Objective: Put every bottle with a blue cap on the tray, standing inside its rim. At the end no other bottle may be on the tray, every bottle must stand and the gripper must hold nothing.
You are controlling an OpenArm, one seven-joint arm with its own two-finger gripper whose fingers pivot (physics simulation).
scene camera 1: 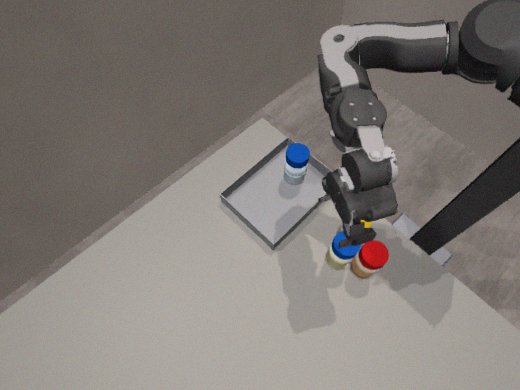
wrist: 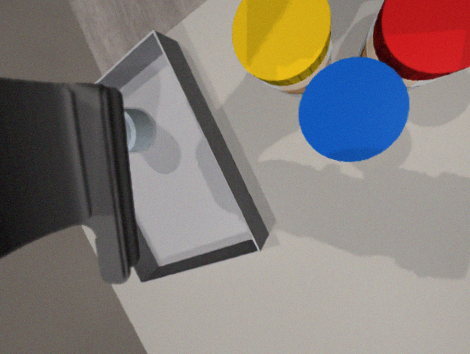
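Scene camera 1 takes in the gripper (scene camera 1: pixel 342 219) together with a red-capped bottle (scene camera 1: pixel 373 255), a blue-capped bottle (scene camera 1: pixel 297 155) and a grey tray (scene camera 1: pixel 271 208). In the wrist view, the blue-capped bottle (wrist: pixel 141 131) appears again, and so does the grey tray (wrist: pixel 193 210).
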